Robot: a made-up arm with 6 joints.
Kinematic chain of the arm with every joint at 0, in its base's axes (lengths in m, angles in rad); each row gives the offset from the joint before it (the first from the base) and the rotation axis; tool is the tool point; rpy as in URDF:
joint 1: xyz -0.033 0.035 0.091 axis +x
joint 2: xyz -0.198 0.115 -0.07 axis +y
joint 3: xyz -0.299 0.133 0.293 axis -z
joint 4: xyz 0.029 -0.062 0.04 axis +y
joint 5: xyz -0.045 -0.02 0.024 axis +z
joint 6: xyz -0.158 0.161 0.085 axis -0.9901 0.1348 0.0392
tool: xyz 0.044 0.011 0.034 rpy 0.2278 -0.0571 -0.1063
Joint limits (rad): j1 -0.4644..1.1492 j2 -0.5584..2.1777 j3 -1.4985..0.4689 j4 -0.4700..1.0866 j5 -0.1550..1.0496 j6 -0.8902..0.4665
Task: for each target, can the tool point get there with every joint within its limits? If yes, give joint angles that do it. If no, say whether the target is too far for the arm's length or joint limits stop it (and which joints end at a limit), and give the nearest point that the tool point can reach.
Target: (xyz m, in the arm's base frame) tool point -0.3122 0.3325 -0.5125
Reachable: no: joint limits stop it (at a limit: joint 1, joint 2, joint 3, joint 4, joint 6) | nearest point -0.7966 0.4054 -0.0864 | short by 0.649 m
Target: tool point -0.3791 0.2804 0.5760
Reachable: yes | joints -0.3162 0.4803 -0.8803 -0.0398 0.5593 -0.6218
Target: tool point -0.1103 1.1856 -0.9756
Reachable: no: too far | nearest point 0.3117 0.3379 -0.1898 | short by 1.231 m
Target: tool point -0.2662 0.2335 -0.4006
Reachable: no: joint limits stop it (at a limit: joint 1, joint 2, joint 3, joint 4, joint 5, joint 6) | nearest point 0.2814 0.2181 -0.2479 | short by 0.569 m
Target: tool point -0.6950 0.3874 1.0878
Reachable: no: too far | nearest point -0.5294 0.2525 0.7062 | short by 0.437 m
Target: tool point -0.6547 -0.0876 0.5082
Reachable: yes | joints 0.5503 -0.1550 -1.0698 0.3449 0.6388 -0.4227
